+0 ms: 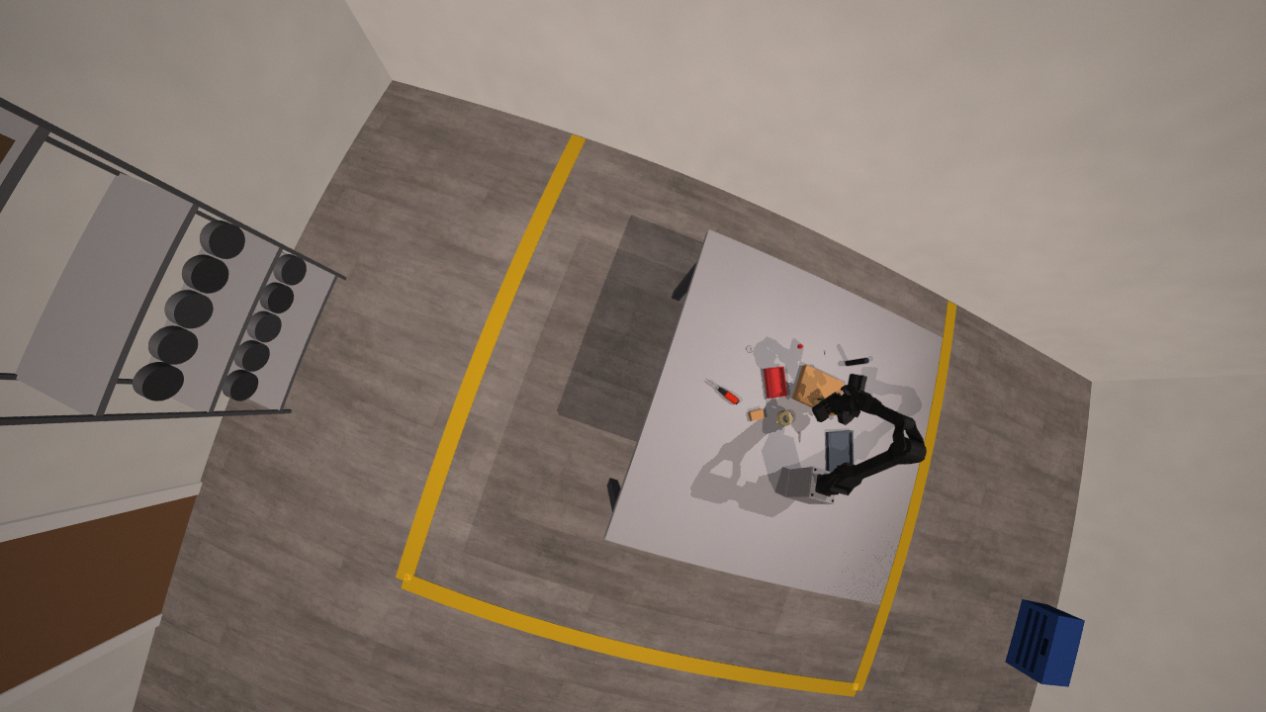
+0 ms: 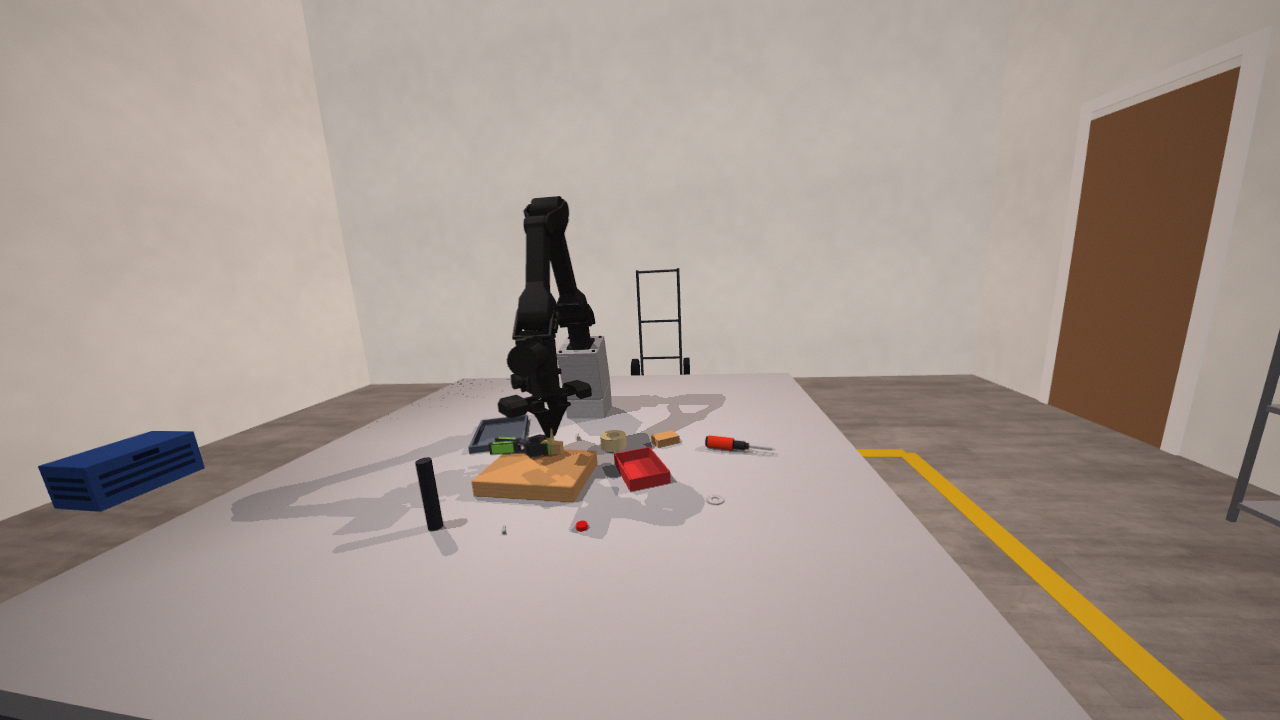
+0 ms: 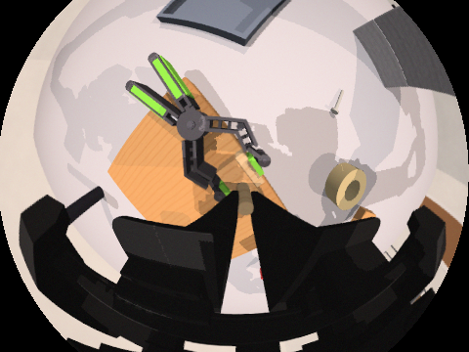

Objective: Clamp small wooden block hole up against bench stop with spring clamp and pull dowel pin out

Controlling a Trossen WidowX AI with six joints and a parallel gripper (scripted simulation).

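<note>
Now: the dowel pin 40 mm below my hand. The rest, counted from my hand: bench stop 60 mm below, 10 mm to the right, 10 mm behind; wooden board 90 mm below, 60 mm ahead, 10 mm to the right; small wooden block 60 mm below.
</note>
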